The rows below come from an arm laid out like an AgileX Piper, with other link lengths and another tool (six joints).
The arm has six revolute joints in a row. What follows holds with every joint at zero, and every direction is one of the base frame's. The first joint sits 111.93 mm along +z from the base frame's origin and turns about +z. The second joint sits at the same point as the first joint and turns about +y. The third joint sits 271.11 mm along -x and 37.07 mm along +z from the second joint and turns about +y. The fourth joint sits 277.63 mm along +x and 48.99 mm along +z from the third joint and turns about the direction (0.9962, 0, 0.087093). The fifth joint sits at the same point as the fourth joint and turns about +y. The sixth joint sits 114.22 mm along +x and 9.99 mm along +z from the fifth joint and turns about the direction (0.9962, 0, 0.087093). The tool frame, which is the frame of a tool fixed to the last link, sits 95.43 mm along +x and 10 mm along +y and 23.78 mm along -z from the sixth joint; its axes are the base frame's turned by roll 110.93, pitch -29.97 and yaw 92.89 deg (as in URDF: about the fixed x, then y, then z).
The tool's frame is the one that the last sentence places.
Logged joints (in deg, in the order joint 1, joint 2, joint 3, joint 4, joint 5, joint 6), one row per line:
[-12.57 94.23 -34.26 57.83 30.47 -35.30]
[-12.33 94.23 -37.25 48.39 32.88 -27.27]
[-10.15 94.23 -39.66 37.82 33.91 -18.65]
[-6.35 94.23 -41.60 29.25 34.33 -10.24]
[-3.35 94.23 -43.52 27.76 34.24 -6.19]
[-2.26 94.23 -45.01 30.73 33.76 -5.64]
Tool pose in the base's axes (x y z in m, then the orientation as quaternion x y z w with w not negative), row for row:
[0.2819 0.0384 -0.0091 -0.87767 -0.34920 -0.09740 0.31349]
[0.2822 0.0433 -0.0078 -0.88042 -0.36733 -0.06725 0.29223]
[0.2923 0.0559 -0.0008 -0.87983 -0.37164 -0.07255 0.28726]
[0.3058 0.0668 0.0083 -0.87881 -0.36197 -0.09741 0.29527]
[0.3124 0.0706 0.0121 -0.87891 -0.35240 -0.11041 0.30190]
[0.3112 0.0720 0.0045 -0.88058 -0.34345 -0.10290 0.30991]
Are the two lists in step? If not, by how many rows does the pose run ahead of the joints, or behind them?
The pose runs 2 rows ahead of the joints: the pose in row i belongs to the joints in row i + 2.
